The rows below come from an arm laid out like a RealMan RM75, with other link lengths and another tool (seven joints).
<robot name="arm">
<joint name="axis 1" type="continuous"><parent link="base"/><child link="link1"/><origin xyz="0 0 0.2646" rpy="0 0 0"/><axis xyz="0 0 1"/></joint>
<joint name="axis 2" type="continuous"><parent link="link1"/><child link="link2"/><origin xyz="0 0 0" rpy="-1.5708 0 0"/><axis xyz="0 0 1"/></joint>
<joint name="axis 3" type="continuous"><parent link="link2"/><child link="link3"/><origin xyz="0 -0.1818 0" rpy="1.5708 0 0"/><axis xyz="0 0 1"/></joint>
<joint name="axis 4" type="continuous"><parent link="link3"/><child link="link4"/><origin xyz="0 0 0" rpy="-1.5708 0 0"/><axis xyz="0 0 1"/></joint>
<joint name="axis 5" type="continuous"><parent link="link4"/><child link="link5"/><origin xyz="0 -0.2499 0" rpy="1.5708 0 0"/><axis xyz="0 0 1"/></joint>
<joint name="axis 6" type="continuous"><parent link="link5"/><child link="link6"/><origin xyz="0 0 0" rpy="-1.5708 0 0"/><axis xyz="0 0 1"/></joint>
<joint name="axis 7" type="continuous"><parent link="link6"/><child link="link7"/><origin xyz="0 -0.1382 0" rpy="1.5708 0 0"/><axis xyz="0 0 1"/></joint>
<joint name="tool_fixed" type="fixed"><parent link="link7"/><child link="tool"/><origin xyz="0.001 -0.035 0.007" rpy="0.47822 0 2.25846"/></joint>
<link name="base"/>
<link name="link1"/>
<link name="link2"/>
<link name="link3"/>
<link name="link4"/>
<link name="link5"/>
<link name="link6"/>
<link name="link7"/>
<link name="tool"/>
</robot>
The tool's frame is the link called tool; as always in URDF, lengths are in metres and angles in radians. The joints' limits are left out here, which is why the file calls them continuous.
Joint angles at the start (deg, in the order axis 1, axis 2, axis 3, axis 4, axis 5, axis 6, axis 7): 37.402 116.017 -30.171 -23.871 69.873 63.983 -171.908
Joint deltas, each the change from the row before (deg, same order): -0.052 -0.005 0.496 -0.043 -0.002 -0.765 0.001; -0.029 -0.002 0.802 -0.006 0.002 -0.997 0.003; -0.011 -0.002 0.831 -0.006 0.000 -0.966 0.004; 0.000 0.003 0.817 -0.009 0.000 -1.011 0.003; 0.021 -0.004 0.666 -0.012 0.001 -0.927 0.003; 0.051 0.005 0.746 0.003 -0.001 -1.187 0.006; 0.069 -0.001 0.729 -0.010 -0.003 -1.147 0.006; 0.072 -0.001 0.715 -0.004 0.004 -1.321 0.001
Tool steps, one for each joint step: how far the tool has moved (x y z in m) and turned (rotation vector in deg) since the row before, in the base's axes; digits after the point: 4 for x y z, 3 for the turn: 0.0027 0.0009 0.0021 0.778 -0.158 -0.772; 0.0035 0.0012 0.0029 1.084 -0.082 -1.067; 0.0034 0.0012 0.0030 1.079 -0.047 -1.050; 0.0035 0.0011 0.0030 1.082 -0.072 -1.071; 0.0029 0.0011 0.0026 0.933 -0.115 -0.931; 0.0035 0.0013 0.0029 1.089 -0.181 -1.139; 0.0033 0.0013 0.0029 1.060 -0.178 -1.088; 0.0037 0.0013 0.0030 1.123 -0.261 -1.216
